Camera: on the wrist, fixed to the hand. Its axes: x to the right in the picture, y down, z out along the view.
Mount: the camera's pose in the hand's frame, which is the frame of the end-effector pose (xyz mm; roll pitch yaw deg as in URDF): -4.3 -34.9 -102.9 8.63 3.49 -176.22
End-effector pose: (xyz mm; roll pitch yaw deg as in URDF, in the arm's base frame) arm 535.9 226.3 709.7 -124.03 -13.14 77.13
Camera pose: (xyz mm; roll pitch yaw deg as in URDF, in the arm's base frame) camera 594.7 188.4 793.0 132.69 8.06 -102.08
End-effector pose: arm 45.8 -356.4 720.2 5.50 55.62 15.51
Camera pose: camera -34.0 -404.4 664.0 -1.43 -51.65 -158.97
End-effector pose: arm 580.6 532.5 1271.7 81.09 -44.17 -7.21
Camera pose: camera 624.5 624.0 1232.5 -75.69 48.36 168.48
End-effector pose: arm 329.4 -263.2 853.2 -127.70 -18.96 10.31
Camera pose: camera 307.2 -328.3 937.4 136.35 13.84 -169.22
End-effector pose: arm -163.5 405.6 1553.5 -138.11 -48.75 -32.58
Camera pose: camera -252.2 411.6 1616.1 146.15 43.63 146.76
